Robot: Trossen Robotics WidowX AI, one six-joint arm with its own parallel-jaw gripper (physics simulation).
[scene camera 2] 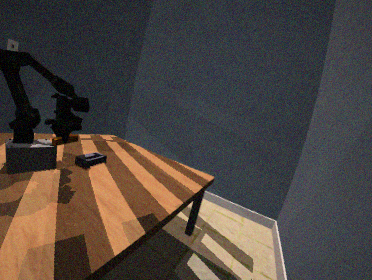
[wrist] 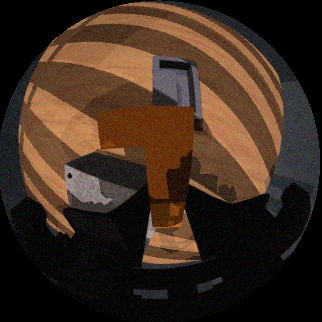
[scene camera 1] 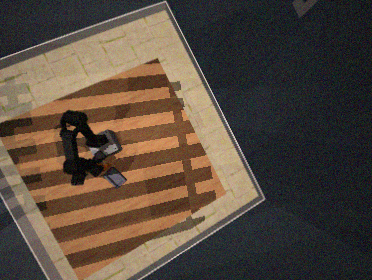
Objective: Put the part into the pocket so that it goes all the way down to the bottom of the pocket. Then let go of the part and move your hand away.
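Places are measured from the arm's base along level axes (x ahead, y left, z up), in millimetres.
Pixels of known places: gripper, between the fingertips: point(scene camera 2: 62, 142) point(wrist: 165, 186) point(scene camera 1: 98, 162); arm's base, origin of its link: point(scene camera 2: 22, 141) point(scene camera 1: 102, 140).
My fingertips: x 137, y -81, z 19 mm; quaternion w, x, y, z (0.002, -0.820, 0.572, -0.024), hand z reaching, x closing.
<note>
Ahead of a thing's pixels: the offset from my fingertips to its top centre. Level surfaces: height alone.
The orange L-shaped part {33 mm up, 9 mm ahead, 20 mm left} point(wrist: 170, 135) point(scene camera 1: 106, 167) point(scene camera 2: 72, 139) is held between the fingers of my gripper point(wrist: 165, 186) point(scene camera 2: 65, 137), which is shut on it. The grey block with the pocket {87 mm down, 152 mm ahead, 16 mm left} point(scene camera 1: 115, 177) point(scene camera 2: 91, 159) point(wrist: 172, 82) lies on the table. In the wrist view the block is beyond the part, and the part's upper edge covers the block's near end. In scene camera 1 the part is beside the block's upper left side, mostly hidden under the arm. The part is apart from the block and outside the pocket. Its height above the table is hard to tell.
The arm's grey base box point(scene camera 1: 114, 141) point(scene camera 2: 31, 157) point(wrist: 95, 190) stands near the part and the block. The striped shadows fall across the wooden table {123 mm down} point(scene camera 1: 165, 200) point(scene camera 2: 150, 190). The table's edge and one leg point(scene camera 2: 195, 212) show in scene camera 2.
</note>
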